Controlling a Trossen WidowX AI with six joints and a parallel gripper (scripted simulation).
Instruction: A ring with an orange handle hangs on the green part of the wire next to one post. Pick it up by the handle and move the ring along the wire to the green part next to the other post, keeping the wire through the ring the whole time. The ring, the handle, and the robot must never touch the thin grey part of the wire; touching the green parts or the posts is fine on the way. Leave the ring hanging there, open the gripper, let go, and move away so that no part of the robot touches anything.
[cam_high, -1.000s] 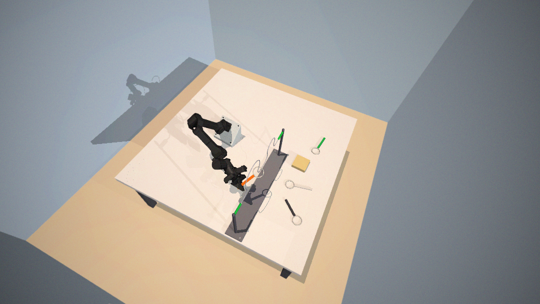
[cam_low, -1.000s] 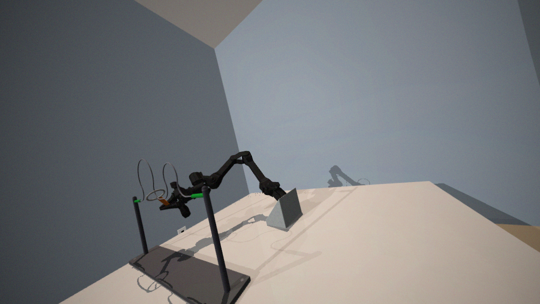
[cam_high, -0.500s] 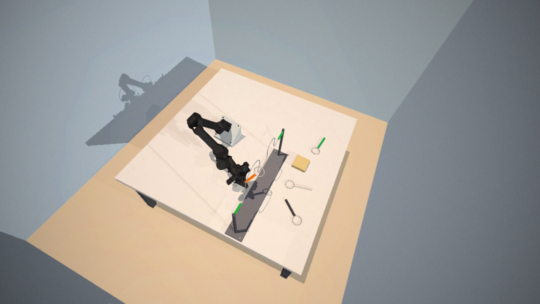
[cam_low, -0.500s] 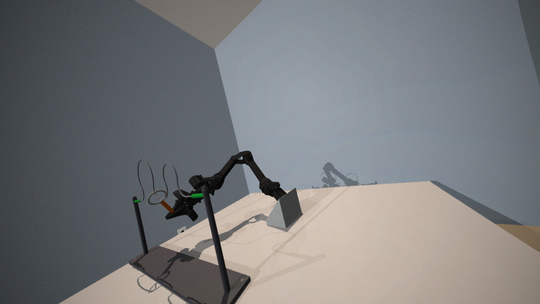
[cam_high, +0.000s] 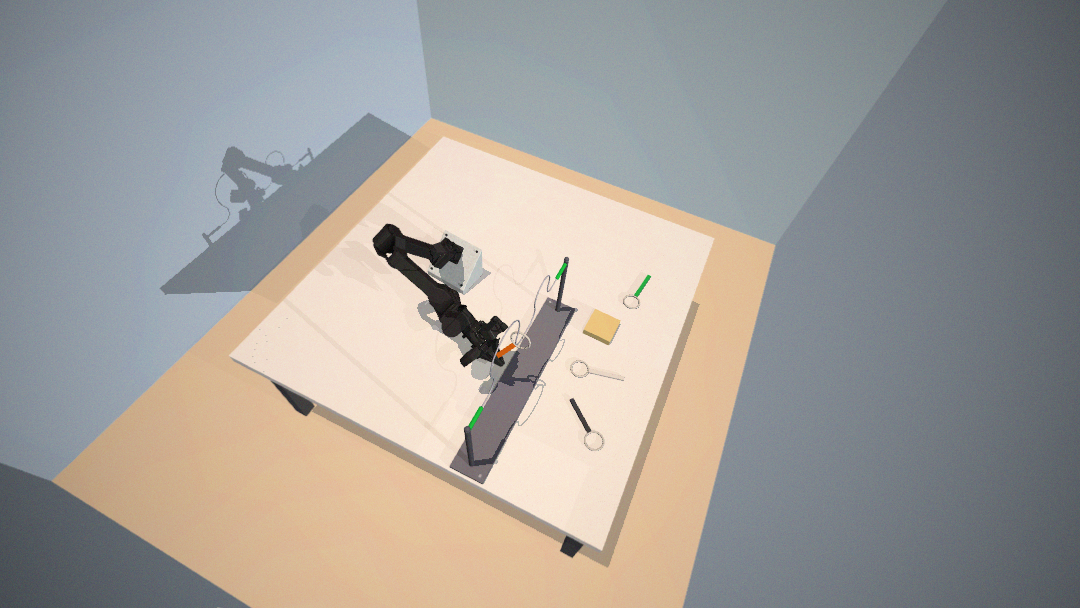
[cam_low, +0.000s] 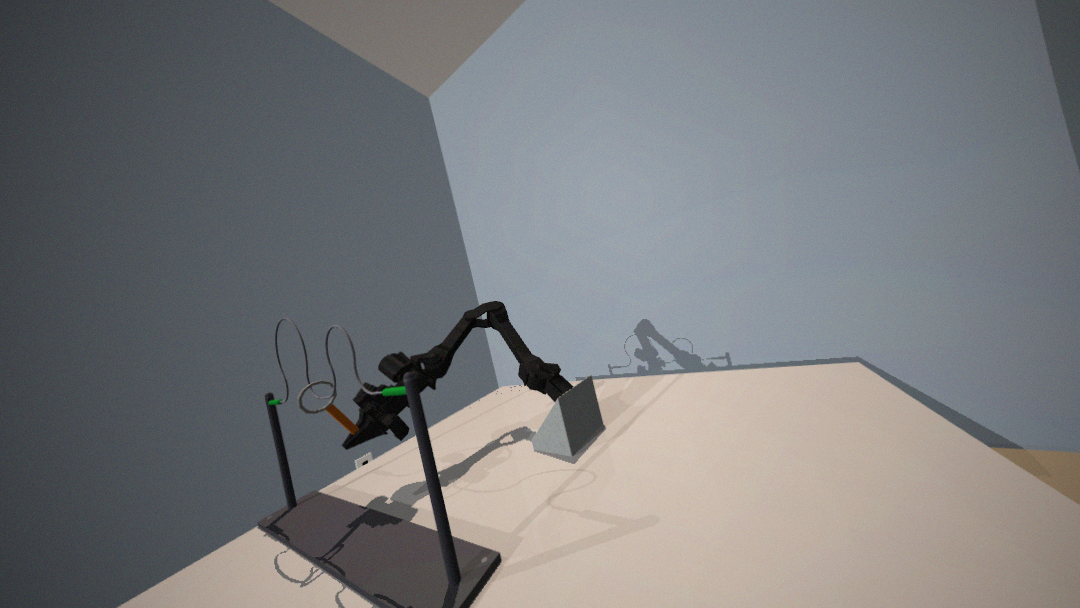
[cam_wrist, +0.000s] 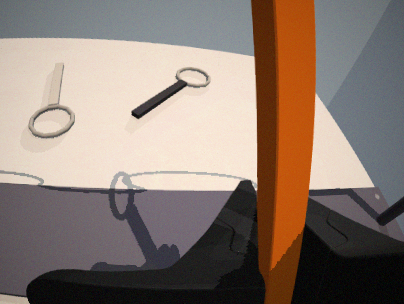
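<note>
The ring with orange handle is 90 mm above my gripper tip, 20 mm to the left of it and 10 mm ahead of it. Round my gripper tip: white-handled ring (220 mm ahead, 210 mm to the left, 150 mm below); then black-handled ring (300 mm ahead, 150 mm below, 20 mm to the left); then tan block (380 mm to the left, 170 mm ahead, 140 mm below).
</note>
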